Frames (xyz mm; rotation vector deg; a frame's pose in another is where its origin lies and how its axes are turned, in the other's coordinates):
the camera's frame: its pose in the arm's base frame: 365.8 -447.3 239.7 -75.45 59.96 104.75
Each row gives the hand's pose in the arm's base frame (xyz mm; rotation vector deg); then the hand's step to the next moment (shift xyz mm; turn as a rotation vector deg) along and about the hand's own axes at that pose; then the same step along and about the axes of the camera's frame.
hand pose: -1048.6 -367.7 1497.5 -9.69 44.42 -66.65
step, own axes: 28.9 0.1 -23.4 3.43 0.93 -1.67
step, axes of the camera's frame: 31.0 10.0 -17.9 2.94 0.05 -2.60
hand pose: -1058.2 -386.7 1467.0 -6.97 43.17 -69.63
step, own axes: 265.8 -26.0 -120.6 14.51 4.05 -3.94
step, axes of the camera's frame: 197.1 96.8 -194.0 9.65 -0.46 -12.21
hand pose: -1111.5 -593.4 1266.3 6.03 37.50 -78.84
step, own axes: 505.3 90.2 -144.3 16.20 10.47 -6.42
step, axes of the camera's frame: 341.1 32.1 -408.5 12.80 -6.41 -14.43
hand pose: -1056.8 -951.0 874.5 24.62 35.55 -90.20
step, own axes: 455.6 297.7 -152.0 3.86 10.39 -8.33
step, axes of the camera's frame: 336.6 -171.7 -420.2 7.26 -11.03 -4.24
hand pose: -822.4 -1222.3 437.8 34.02 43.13 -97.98
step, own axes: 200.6 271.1 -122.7 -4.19 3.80 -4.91
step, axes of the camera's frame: 198.3 -203.6 -219.1 -0.17 -6.98 2.71
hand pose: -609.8 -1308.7 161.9 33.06 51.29 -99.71
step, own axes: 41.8 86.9 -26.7 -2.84 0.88 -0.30
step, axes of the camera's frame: 49.2 -64.8 -58.2 -2.02 -1.94 1.04
